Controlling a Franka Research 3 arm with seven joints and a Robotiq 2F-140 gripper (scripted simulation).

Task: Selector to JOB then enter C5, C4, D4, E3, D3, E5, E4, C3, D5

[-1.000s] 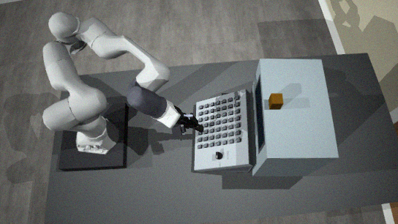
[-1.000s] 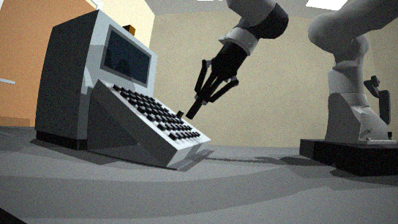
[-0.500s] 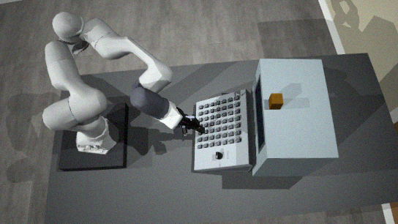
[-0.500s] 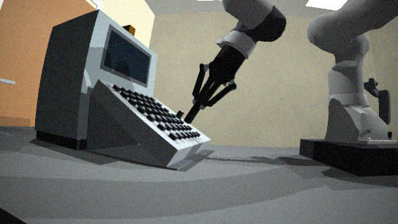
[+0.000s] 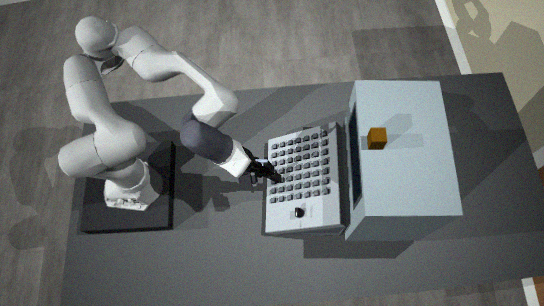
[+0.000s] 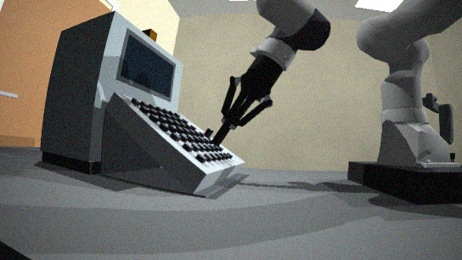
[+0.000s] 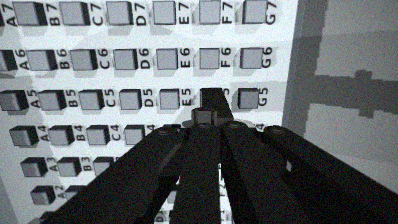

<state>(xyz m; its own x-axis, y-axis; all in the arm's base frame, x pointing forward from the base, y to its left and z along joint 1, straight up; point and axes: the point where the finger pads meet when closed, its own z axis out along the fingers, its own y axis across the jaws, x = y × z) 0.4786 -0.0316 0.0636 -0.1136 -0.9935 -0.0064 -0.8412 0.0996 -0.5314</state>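
Now: the E5 key 50 mm ahead of my hand, 20 mm below it and 10 mm to the right of it. The rest, counted from my hand: E6 key: 50 mm ahead, 40 mm to the right, 20 mm below; D6 key: 80 mm ahead, 40 mm to the right; sloped keypad: 110 mm ahead, 40 mm below, 30 mm to the right.
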